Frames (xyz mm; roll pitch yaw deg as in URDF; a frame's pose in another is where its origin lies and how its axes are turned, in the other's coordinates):
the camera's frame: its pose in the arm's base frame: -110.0 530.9 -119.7 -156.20 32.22 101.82
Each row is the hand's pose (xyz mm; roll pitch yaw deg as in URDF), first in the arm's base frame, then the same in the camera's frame.
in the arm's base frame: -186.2 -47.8 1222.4 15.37 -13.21 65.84
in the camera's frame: -1181.6 -516.4 -692.2 -168.38 52.37 26.86
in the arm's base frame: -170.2 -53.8 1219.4 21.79 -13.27 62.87
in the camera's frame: -1187.7 -500.2 -691.3 -158.89 52.55 31.59
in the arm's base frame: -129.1 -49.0 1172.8 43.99 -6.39 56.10
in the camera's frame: -1166.0 -445.8 -670.0 -130.49 45.38 41.31
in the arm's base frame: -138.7 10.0 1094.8 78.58 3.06 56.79
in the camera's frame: -1073.9 -429.5 -639.8 -97.17 36.02 39.34
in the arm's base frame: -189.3 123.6 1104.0 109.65 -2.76 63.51
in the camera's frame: -976.0 -482.8 -695.7 -71.45 42.03 30.90
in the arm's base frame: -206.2 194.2 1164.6 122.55 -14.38 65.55
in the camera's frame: -946.9 -521.1 -777.1 -61.00 53.56 27.20
